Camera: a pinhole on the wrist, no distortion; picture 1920 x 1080 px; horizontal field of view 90.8 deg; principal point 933.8 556.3 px. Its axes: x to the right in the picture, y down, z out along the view. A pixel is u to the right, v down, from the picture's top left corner.
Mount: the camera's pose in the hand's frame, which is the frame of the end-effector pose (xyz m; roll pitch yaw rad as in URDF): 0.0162 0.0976 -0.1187 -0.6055 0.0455 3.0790
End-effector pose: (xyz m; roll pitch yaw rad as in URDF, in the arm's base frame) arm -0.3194 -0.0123 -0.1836 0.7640 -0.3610 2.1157
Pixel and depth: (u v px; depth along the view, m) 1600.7 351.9 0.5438
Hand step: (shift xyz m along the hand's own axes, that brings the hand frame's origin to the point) -0.4024 -0.0896 0.3773
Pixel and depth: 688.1 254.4 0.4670
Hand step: 0.1068 -0.0517 0.3551
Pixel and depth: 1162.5 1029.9 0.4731
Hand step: -0.1383 -0.3575 0.1301
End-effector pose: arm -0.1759 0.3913 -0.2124 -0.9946 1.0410 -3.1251
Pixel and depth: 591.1 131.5 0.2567
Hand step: 0.0931 0.0413 0.1619
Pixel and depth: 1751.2 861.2 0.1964
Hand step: -0.1688 -0.0549 -0.0011
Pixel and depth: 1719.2 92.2 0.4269
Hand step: -0.3627 0.0503 0.3348
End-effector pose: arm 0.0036 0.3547 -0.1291 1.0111 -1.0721 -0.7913
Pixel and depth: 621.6 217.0 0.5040
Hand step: 0.1498 -0.0494 0.4055
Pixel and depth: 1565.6 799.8 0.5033
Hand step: -0.3587 -0.2726 0.2058
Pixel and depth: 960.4 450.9 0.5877
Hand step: -0.0414 -0.1800 0.4005
